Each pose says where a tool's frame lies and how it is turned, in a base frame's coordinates. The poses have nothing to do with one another.
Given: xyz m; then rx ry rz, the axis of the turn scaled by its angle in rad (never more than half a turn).
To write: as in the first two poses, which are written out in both.
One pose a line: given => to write
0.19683 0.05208 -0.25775 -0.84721 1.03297 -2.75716 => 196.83 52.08 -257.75 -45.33 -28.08 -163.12
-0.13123 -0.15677 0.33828 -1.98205 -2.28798 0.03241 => -131.23 -156.77 338.28 -174.78 -4.14 98.01
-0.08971 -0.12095 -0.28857 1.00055 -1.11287 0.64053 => -89.71 -120.95 -288.57 72.06 -69.75 -8.53
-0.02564 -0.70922 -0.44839 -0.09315 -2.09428 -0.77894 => -25.64 -709.22 -448.39 130.41 -49.47 -161.07
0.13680 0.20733 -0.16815 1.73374 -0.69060 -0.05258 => 136.80 207.33 -168.15 107.88 -18.66 -29.79
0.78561 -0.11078 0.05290 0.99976 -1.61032 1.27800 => 785.61 -110.78 52.90 -113.25 -69.49 -165.44
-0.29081 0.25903 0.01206 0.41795 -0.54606 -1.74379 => -290.81 259.03 12.06 34.39 -0.49 -103.56
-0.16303 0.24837 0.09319 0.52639 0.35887 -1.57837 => -163.03 248.37 93.19 5.80 32.23 -91.54
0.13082 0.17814 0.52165 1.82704 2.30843 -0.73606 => 130.82 178.14 521.65 -160.90 21.87 107.00
